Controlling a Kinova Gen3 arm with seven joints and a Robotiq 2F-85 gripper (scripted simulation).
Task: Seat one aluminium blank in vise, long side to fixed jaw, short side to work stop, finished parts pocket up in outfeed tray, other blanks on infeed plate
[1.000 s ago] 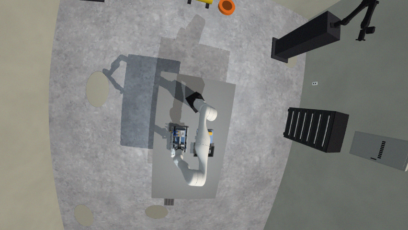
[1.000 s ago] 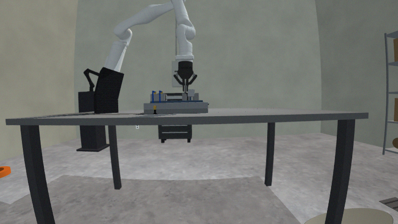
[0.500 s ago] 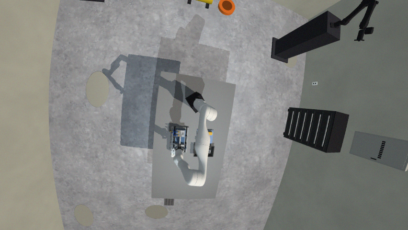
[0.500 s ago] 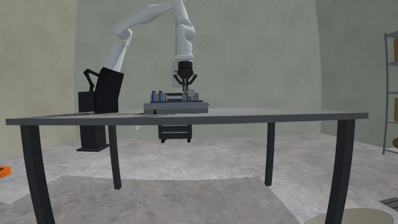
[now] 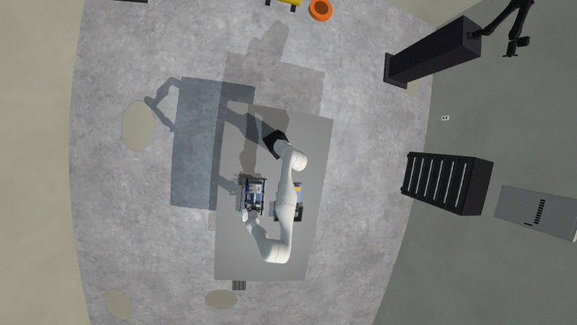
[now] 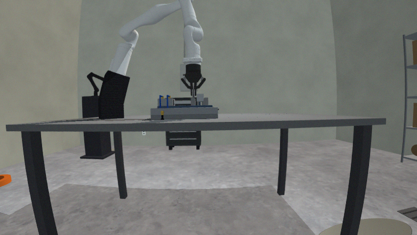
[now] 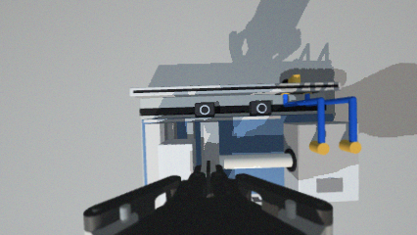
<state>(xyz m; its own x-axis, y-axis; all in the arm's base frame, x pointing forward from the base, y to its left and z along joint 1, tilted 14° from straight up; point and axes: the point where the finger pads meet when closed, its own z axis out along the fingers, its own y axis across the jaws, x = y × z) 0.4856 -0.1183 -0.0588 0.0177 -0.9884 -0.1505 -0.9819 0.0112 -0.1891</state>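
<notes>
Now: the white rod 60 mm behind my hand and 40 mm below it. From my hand the other things lie so: brass blank (150 mm behind, 330 mm to the left, 100 mm below); vise (40 mm behind, 80 mm below).
</notes>
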